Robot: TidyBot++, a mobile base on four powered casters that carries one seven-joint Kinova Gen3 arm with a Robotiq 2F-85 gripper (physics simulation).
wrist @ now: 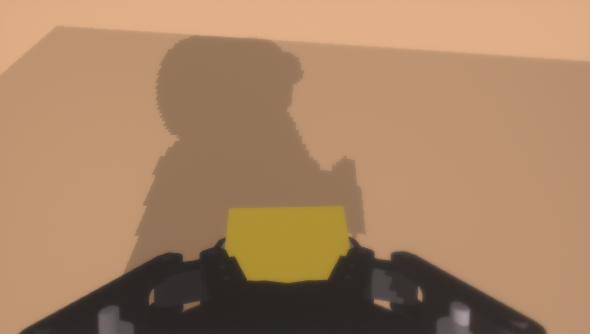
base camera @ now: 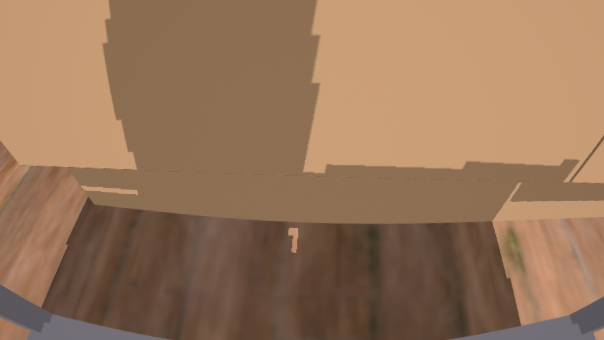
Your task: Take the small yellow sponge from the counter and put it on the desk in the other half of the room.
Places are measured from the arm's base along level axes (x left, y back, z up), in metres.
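Pixels of known places: gripper, fingertip midpoint: (wrist: 287, 244).
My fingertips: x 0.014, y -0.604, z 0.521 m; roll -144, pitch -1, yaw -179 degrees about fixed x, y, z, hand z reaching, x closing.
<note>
Ahead of a thing's pixels: the offset from my fingertips to its top centre. "spot": to the spot under its first point. Level surfaces: height alone.
The small yellow sponge {dx -0.002, dy +0.042, dz +0.039 m} (wrist: 287, 225) is at the lower middle of the wrist view, squared up between the two black fingers. My gripper (wrist: 287, 244) is shut on the sponge, with a fingertip against its left and right sides. The gripper's body hides the sponge's near part. The tan counter {dz -0.007 m} (wrist: 450, 150) spreads out below and beyond it. I cannot tell whether the sponge touches the counter or hangs just above it. The sponge and gripper do not show in the base camera view, and the desk shows in neither view.
In the base camera view, the counter's tan front {spot: dx -0.088, dy +0.329, dz -0.680 m} (base camera: 425, 90) stands close before the base, with a wide shadow on it. The wooden floor {dz -0.917 m} (base camera: 240, 280) lies between it and the base's grey edge (base camera: 100, 330). A dark arm-shaped shadow falls on the counter in the wrist view.
</note>
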